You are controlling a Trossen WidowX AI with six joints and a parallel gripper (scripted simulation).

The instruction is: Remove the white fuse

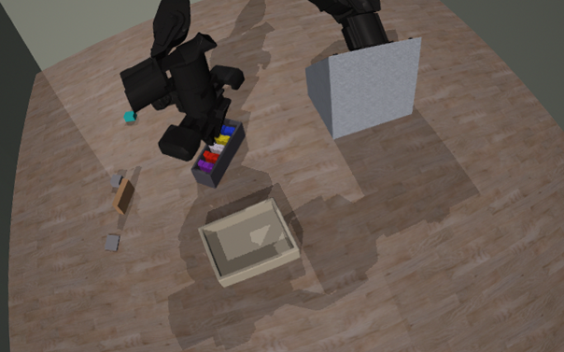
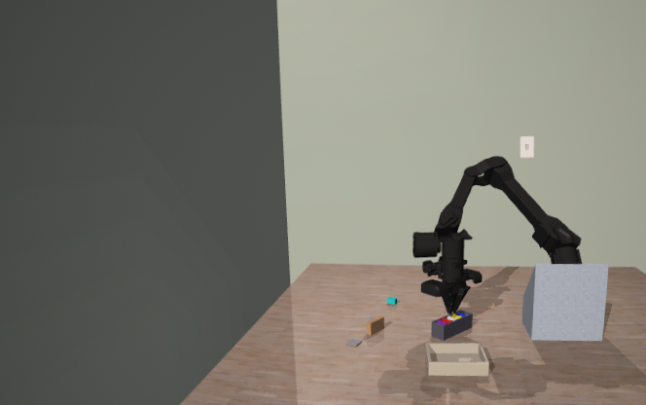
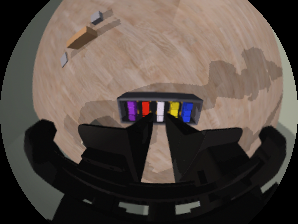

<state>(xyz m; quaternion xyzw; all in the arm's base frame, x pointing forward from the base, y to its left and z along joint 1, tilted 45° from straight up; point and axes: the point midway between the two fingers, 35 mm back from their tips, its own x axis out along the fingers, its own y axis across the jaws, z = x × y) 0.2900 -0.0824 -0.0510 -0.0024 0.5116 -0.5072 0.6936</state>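
The white fuse lies 30 mm below my gripper tip. Also, from my gripper tip: blue fuse 30 mm to the right, 30 mm below, 30 mm behind; then beige tray 180 mm to the left, 50 mm below, 10 mm ahead; then brown block 200 mm ahead, 40 mm below, 10 mm to the left.
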